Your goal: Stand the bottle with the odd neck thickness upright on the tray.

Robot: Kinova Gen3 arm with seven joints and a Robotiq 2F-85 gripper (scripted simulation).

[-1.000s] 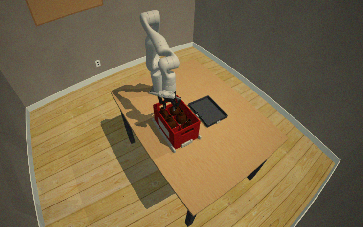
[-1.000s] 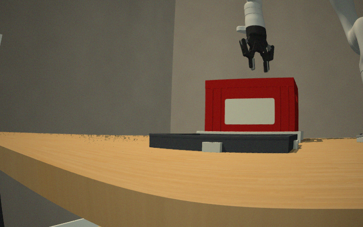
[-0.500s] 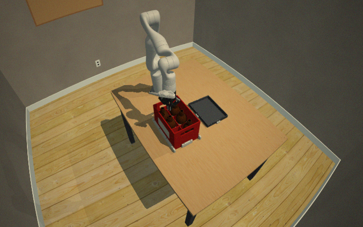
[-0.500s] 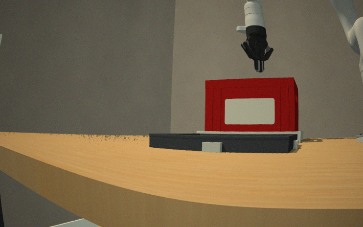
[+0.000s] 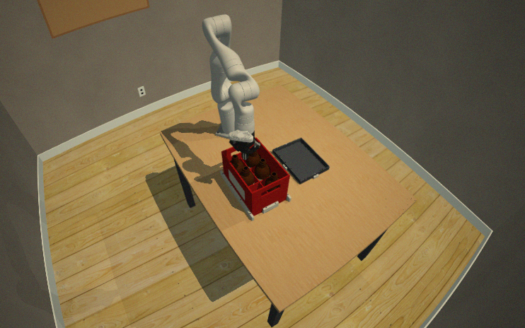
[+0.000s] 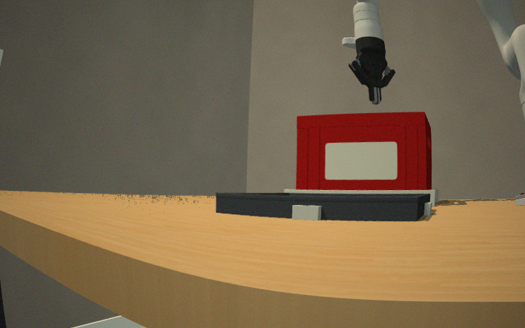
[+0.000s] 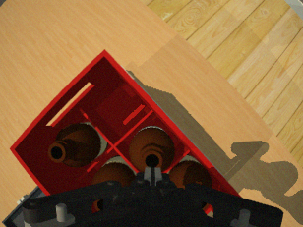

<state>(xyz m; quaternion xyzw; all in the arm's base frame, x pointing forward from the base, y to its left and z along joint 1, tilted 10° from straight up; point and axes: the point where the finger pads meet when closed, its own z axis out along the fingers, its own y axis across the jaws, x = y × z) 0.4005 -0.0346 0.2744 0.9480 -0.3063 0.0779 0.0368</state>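
Now: hand 16 cm above the red crate and 4 cm to the right of it. Round my hand: dark grey tray: 33 cm to the left, 23 cm below, 8 cm behind; glass bottle: 16 cm below, 10 cm to the left, 8 cm ahead.
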